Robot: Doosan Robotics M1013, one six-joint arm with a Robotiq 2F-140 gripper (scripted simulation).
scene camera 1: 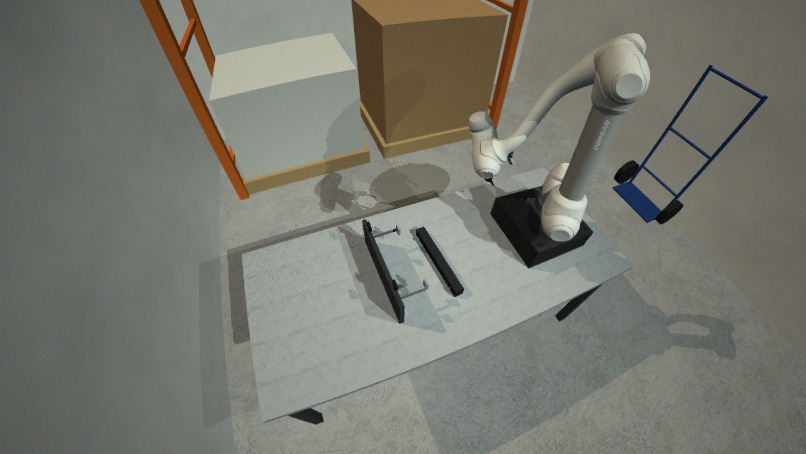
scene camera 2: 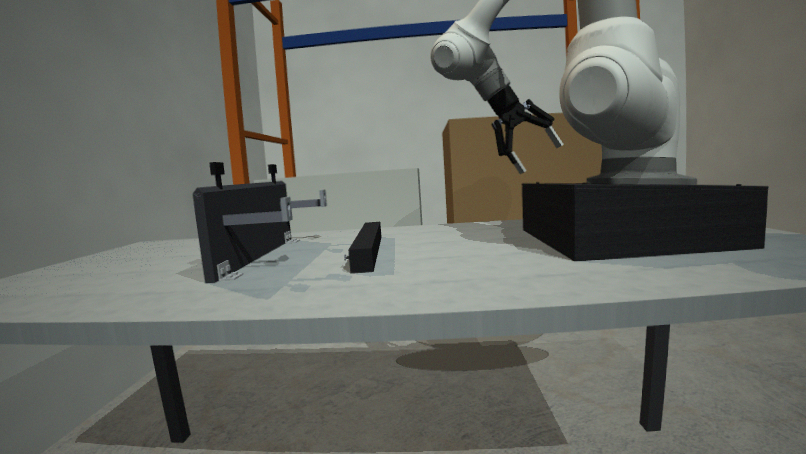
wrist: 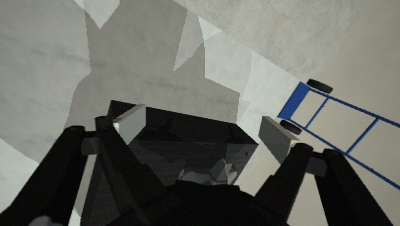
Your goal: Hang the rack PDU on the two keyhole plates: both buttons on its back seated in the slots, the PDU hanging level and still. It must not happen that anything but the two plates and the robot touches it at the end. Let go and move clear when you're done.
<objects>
rack PDU: scene camera 1; scene camera 2; not seen in the wrist view (out of frame)
same spot on rack PDU: (scene camera 2: 363,252) = (scene camera 1: 460,291)
</objects>
